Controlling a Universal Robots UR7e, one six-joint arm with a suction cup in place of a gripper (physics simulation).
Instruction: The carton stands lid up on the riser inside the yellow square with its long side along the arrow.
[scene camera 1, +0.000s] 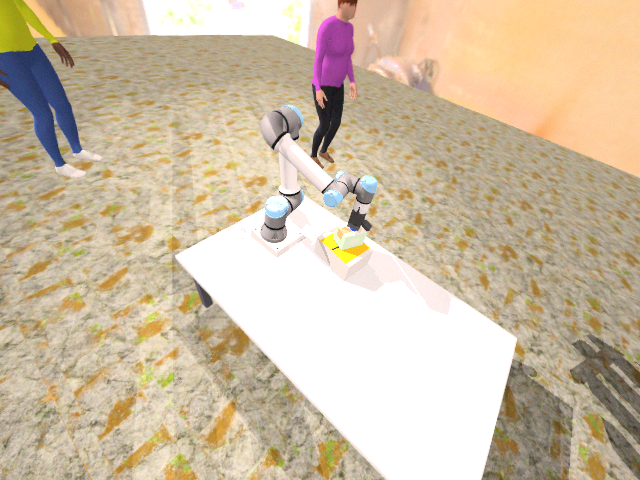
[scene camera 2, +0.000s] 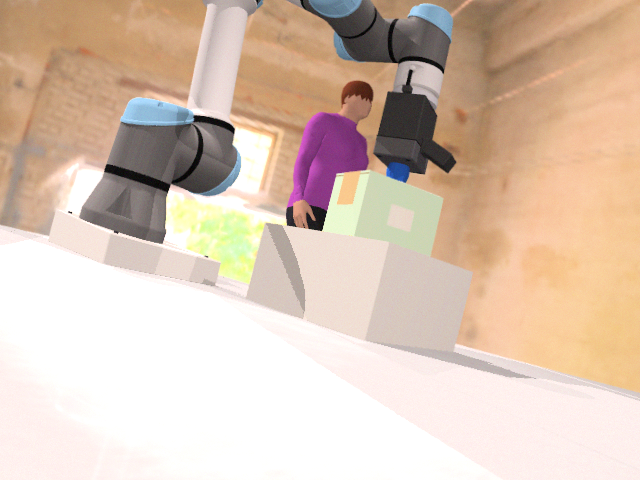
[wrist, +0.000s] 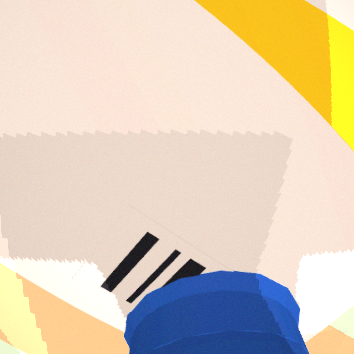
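Observation:
The pale green carton (scene camera 1: 350, 238) (scene camera 2: 385, 211) with an orange tape strip stands on the white riser (scene camera 1: 355, 269) (scene camera 2: 382, 294), over the yellow square (scene camera 1: 355, 252) (wrist: 298, 46). Its top face with the white barcode label (wrist: 140, 88) fills the wrist view. My blue suction cup (scene camera 1: 356, 229) (scene camera 2: 397, 171) (wrist: 214, 312) sits down on the carton's top face, near the end away from the tape, and grips it. A short black arrow mark (scene camera 1: 334, 248) shows at the square's near edge. The carton's base is hidden from the low camera by the riser.
The riser stands on a long white table (scene camera 1: 361, 350) (scene camera 2: 154, 387) beside the arm's base (scene camera 1: 273, 227) (scene camera 2: 150, 170). A person in purple (scene camera 1: 333, 51) (scene camera 2: 325, 154) stands behind the table. Another person in yellow and blue (scene camera 1: 30, 77) stands far left.

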